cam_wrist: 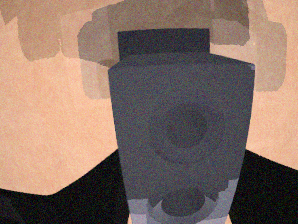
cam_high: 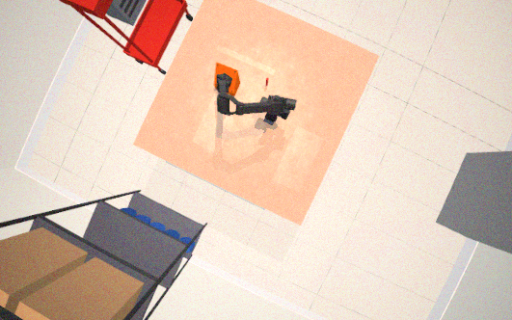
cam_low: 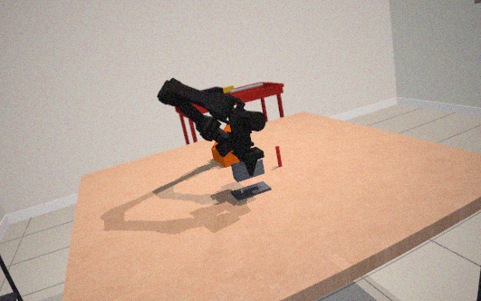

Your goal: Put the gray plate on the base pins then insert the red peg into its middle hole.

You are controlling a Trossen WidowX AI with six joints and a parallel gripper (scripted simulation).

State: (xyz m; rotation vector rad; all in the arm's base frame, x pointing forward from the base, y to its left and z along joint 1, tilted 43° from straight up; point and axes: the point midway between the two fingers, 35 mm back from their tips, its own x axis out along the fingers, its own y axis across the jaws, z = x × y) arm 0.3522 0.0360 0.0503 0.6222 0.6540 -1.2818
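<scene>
Now: gripper tip 60 mm above the base. The rest, counted from my gripper tip: gray plate (30 mm above); then red peg (150 mm behind, 160 mm to the left, 20 mm below).
</scene>
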